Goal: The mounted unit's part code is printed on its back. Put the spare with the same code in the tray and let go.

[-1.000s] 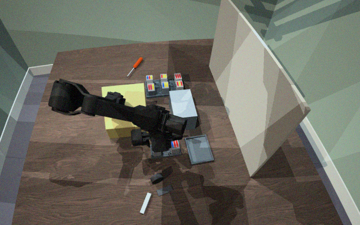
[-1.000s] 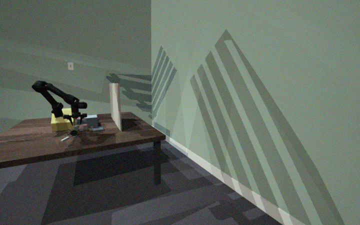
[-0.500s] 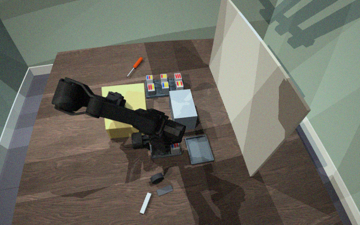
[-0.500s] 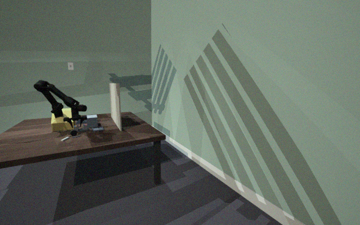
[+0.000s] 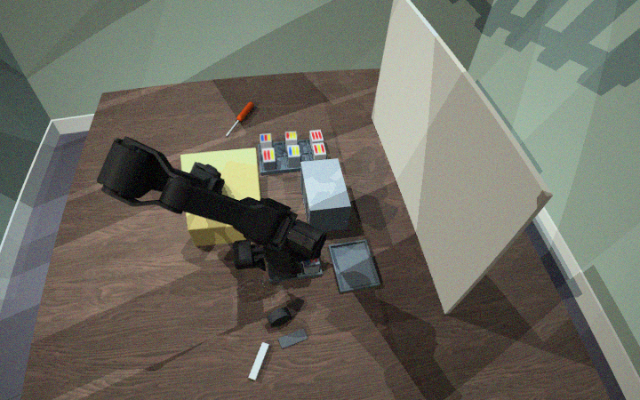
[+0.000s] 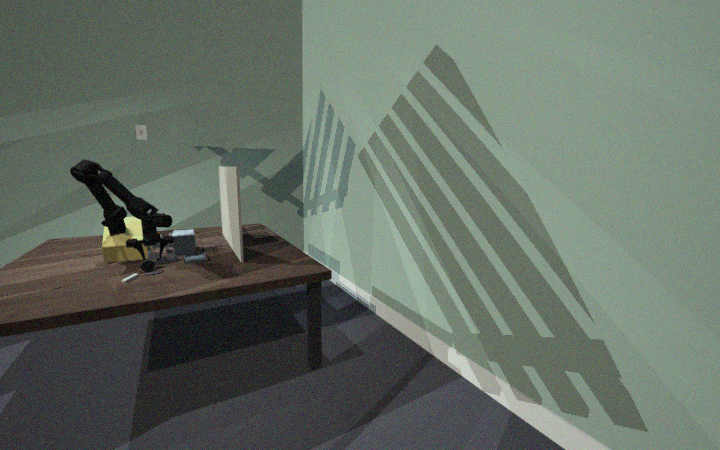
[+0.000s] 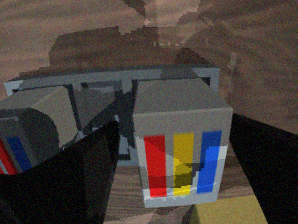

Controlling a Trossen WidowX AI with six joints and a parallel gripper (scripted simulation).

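My gripper tip is now 40 mm short of the grey holder and 10 mm above it. Round my gripper tip: beige panel: 400 mm ahead, 120 mm to the left, 210 mm above; then grey tray: 180 mm ahead, 40 mm to the right, 10 mm below; then grey spare block: 20 mm above.
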